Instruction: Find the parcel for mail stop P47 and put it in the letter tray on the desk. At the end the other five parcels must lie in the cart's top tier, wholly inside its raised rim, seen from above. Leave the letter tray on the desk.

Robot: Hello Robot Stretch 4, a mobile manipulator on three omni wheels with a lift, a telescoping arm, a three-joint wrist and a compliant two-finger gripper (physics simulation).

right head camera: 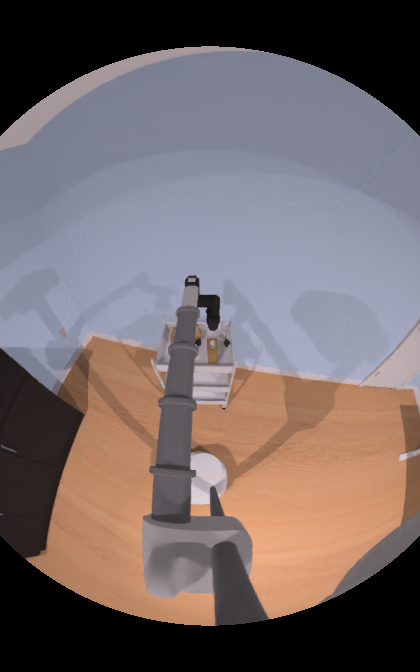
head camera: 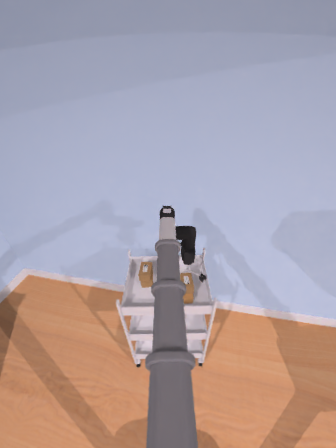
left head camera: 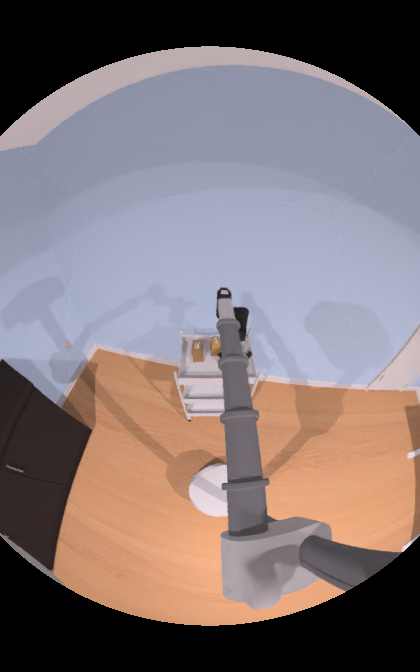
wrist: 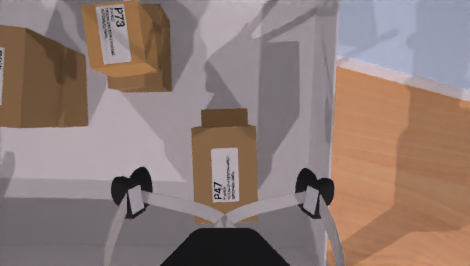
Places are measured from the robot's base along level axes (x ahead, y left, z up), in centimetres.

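Pixels of known places: gripper, fingertip midpoint: (head camera: 186, 281) (wrist: 224, 183).
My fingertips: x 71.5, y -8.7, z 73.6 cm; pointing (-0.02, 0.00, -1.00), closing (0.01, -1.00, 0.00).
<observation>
For each thing: its top centre in the pictures, then the offset to it from my fingertips.
- parcel labelled P73, middle of its top: (wrist: 113, 34) dx +13.5, dy +10.3, dz +0.0 cm
- third parcel, middle of its top: (head camera: 145, 268) dx +9.5, dy +21.3, dz +0.0 cm
The parcel labelled P47 (head camera: 187, 296) (right head camera: 213, 357) (wrist: 201, 160) lies in the top tier of the white cart (head camera: 135, 310) (left head camera: 196, 381) (right head camera: 216, 369) (wrist: 322, 100). A darker brown box end shows past its far edge and seems to be under it. My gripper (right head camera: 212, 342) (wrist: 224, 183) is open, with one fingertip to each side of P47 and apart from it. The parcel labelled P73 (left head camera: 215, 346) (wrist: 142, 37) lies farther left, seemingly on another box. A third parcel (head camera: 145, 276) (left head camera: 197, 351) (wrist: 45, 80) at the left has its label cut off in the wrist view. The desk and letter tray do not show.
The cart's raised rim runs close to the right fingertip. The cart stands by a blue wall (head camera: 170, 150). A dark cabinet (left head camera: 35, 450) (right head camera: 30, 440) stands at the left. A round white object (left head camera: 207, 492) (right head camera: 209, 475) is on the wooden floor in front of the cart.
</observation>
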